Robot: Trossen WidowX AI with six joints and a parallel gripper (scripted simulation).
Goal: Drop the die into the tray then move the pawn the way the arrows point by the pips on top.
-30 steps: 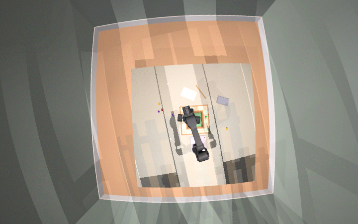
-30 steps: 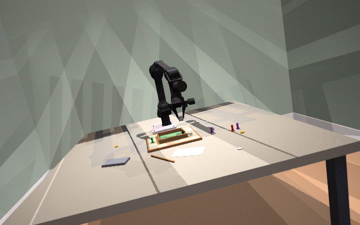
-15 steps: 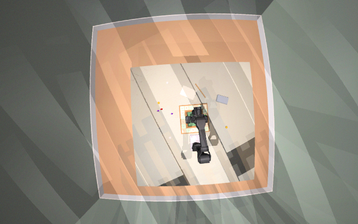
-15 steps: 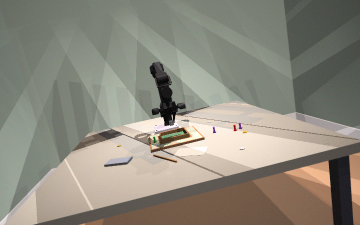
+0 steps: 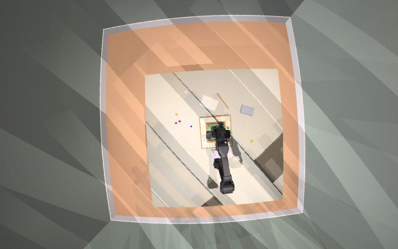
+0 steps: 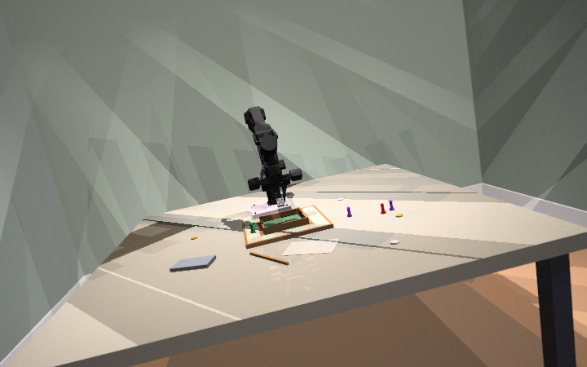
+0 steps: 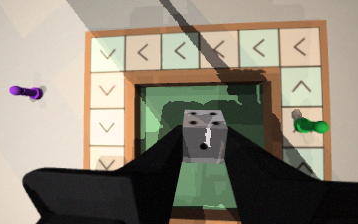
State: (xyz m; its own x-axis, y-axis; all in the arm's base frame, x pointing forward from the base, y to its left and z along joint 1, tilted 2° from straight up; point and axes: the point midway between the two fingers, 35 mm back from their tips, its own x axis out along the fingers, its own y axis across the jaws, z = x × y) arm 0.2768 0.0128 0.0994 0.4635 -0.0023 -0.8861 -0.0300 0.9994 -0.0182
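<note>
Right now the green pawn is 110 mm to the right of my gripper tip, 60 mm below it and 10 mm ahead of it. From my gripper tip the other things lie so: die right at my gripper tip; paper sheet 240 mm ahead, 90 mm below, 50 mm to the left; green dice tray 80 mm below, 20 mm behind.
</note>
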